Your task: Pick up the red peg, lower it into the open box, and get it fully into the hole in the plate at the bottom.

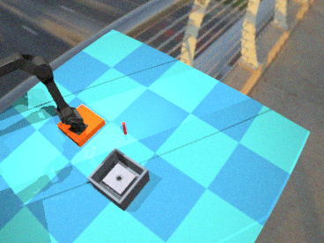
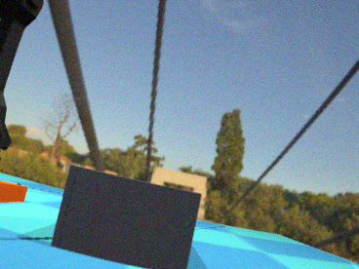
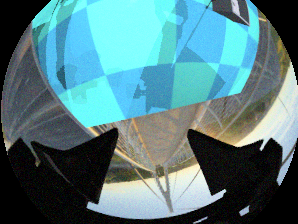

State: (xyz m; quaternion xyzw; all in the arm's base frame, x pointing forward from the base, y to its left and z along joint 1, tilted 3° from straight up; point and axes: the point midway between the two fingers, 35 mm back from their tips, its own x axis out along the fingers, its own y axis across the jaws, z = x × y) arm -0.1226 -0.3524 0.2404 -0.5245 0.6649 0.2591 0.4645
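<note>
The red peg lies 450 mm to the left of my gripper tip, 320 mm ahead of it and 220 mm below it. The rest, counted from my gripper tip: dark grey box: 430 mm ahead, 250 mm to the left, 230 mm below; then grey plate: 430 mm ahead, 250 mm to the left, 210 mm below.
</note>
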